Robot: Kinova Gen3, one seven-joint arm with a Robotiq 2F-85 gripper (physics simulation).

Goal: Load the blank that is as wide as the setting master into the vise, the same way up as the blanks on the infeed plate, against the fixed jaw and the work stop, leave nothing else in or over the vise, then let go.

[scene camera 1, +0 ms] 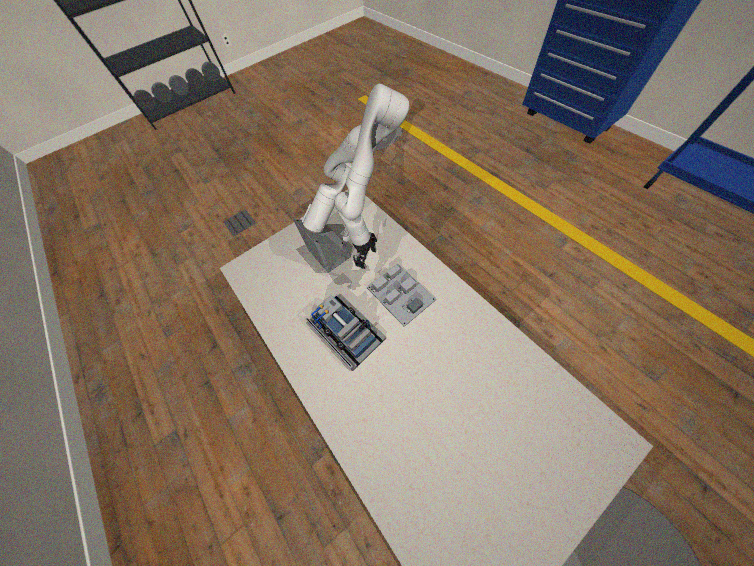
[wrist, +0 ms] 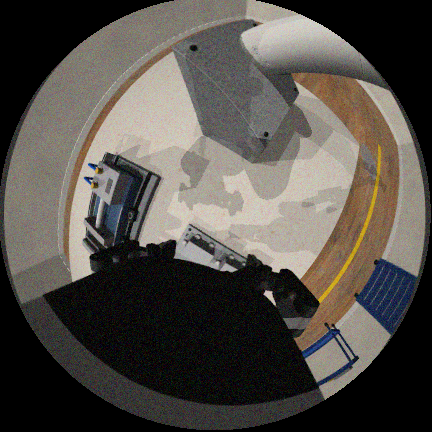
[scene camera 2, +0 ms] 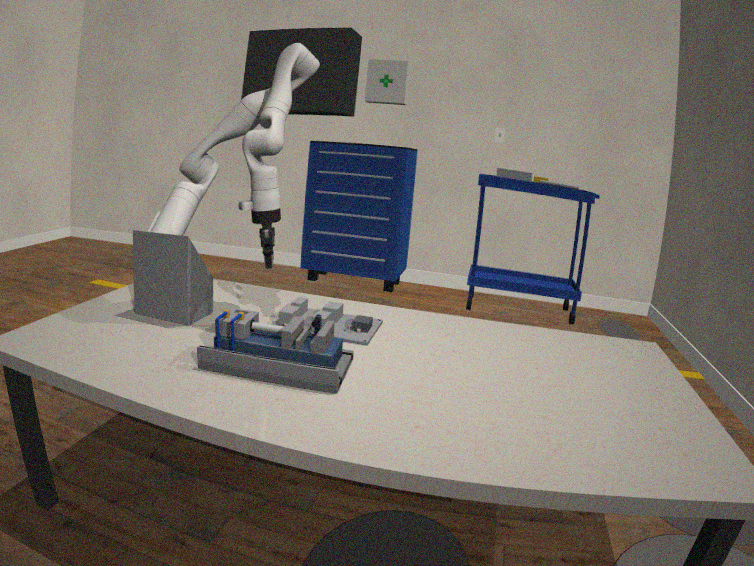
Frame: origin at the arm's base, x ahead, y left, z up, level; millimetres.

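Seen in the pictures: gripper, fingertip midpoint: [scene camera 1: 369, 259] [wrist: 209, 255] [scene camera 2: 269, 265]; arm's base, origin of the base link: [scene camera 1: 312, 227] [wrist: 261, 51] [scene camera 2: 160, 247].
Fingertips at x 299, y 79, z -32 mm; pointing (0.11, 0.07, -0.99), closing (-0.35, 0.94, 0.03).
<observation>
Offsets run from my fingertips to a thing's top centre. "spot": to the spot under its first point.
My gripper [scene camera 1: 362, 259] [scene camera 2: 268, 259] [wrist: 209, 255] is open and empty. It hangs well above the table, over the back edge of the grey infeed plate {spot: dx +252, dy +98, dz -143 mm} [scene camera 1: 426, 297] [scene camera 2: 373, 332] [wrist: 192, 238]. Several light grey blanks {spot: dx +101, dy +40, dz -143 mm} [scene camera 1: 393, 284] and a darker block {dx +248, dy +29, dz -118 mm} [scene camera 1: 414, 304] [scene camera 2: 361, 322] lie on the plate. The blue and grey vise {dx +117, dy -261, dz -52 mm} [scene camera 1: 346, 331] [scene camera 2: 279, 337] [wrist: 116, 201] stands on its grey base beside the plate, to the gripper's left in the wrist view. I cannot tell what lies between its jaws.
The grey arm pedestal [scene camera 1: 324, 244] [scene camera 2: 169, 277] [wrist: 233, 92] stands at the table's back end. A blue drawer cabinet [scene camera 1: 594, 62] [scene camera 2: 358, 208], a blue cart [scene camera 2: 538, 186] and a black shelf rack [scene camera 1: 156, 51] stand off the table.
</observation>
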